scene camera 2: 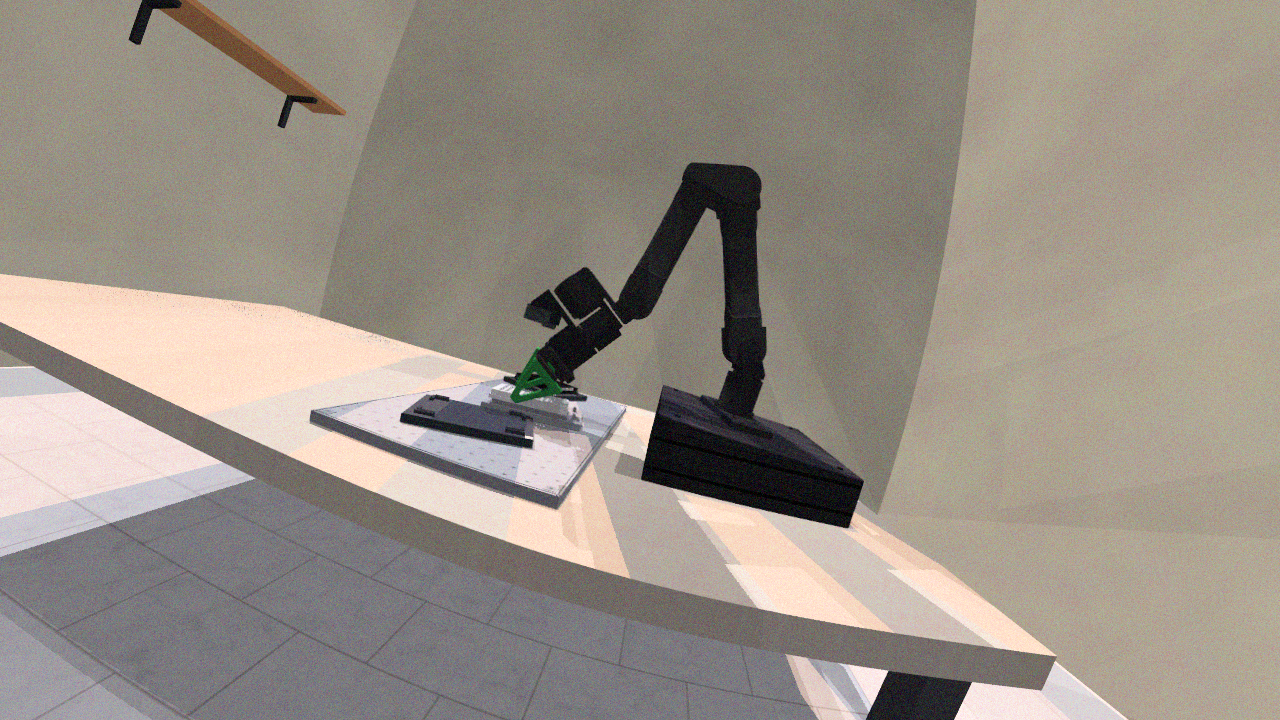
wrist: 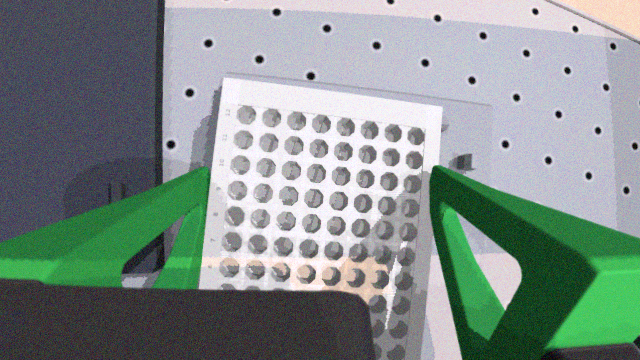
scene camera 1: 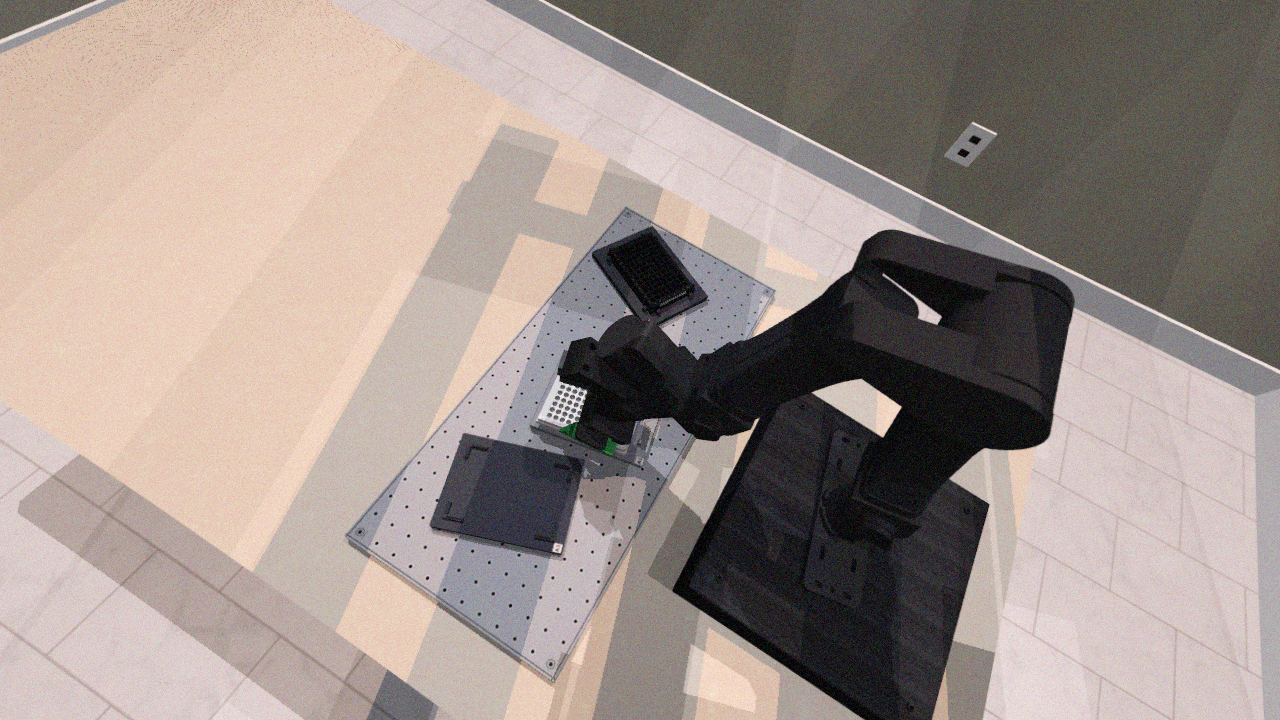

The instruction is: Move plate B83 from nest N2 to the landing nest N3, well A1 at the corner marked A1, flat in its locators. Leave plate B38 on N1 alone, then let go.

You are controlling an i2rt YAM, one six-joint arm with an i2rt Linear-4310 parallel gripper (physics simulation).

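Observation:
A white well plate [scene camera 1: 563,403] [wrist: 320,200], taken as B83, lies level between the green fingers of my gripper [wrist: 320,180], which is shut on its two long sides. In scene camera 2, a green finger shows at the plate's side. The plate is low over a pale, see-through nest [scene camera 1: 641,446] [wrist: 472,130], roughly in line with it; I cannot tell if it is fully seated. Row 12 is at the top of the wrist view; A1 is hidden. A black plate [scene camera 1: 657,268], taken as B38, sits on a dark nest [scene camera 1: 605,259]. Nest labels are unreadable.
An empty dark nest [scene camera 1: 510,492] [scene camera 2: 465,418] [wrist: 75,75] with corner locators and a white corner mark is beside the pale nest. All nests stand on a perforated board [scene camera 1: 429,519] [scene camera 2: 528,470]. The arm's black base [scene camera 1: 742,564] [scene camera 2: 751,474] is beside the board.

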